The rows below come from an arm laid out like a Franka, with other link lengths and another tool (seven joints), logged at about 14 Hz.
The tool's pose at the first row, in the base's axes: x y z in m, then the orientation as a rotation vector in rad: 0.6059, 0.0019, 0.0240, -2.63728, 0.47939, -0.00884
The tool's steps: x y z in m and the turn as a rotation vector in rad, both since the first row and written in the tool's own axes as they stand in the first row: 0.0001, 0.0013, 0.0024, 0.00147, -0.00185, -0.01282; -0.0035, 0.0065, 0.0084, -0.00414, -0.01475, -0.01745; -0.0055, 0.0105, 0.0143, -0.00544, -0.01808, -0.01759; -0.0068, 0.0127, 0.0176, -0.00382, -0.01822, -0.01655; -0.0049, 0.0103, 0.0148, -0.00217, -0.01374, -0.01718; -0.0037, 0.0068, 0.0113, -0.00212, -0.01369, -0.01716; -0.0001, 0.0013, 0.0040, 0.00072, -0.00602, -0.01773; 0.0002, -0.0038, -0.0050, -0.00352, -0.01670, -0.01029; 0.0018, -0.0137, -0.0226, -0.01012, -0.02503, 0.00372; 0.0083, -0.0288, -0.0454, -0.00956, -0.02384, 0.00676
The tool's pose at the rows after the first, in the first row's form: 0.6058, 0.0018, 0.0213, -2.63868, 0.46168, -0.01078; 0.6012, 0.0013, 0.0139, -2.64368, 0.45190, 0.00612; 0.5985, 0.0012, 0.0070, -2.64457, 0.45075, 0.01078; 0.5968, 0.0013, 0.0032, -2.64272, 0.45188, 0.01090; 0.5991, 0.0014, 0.0066, -2.64182, 0.45237, 0.00439; 0.6011, 0.0024, 0.0112, -2.64177, 0.45240, 0.00432; 0.6057, 0.0026, 0.0199, -2.64006, 0.45389, -0.00665; 0.6069, 0.0028, 0.0301, -2.64116, 0.46062, 0.01079; 0.6102, 0.0029, 0.0501, -2.64316, 0.47709, 0.02780; 0.6194, 0.0033, 0.0767, -2.64203, 0.48144, 0.02705
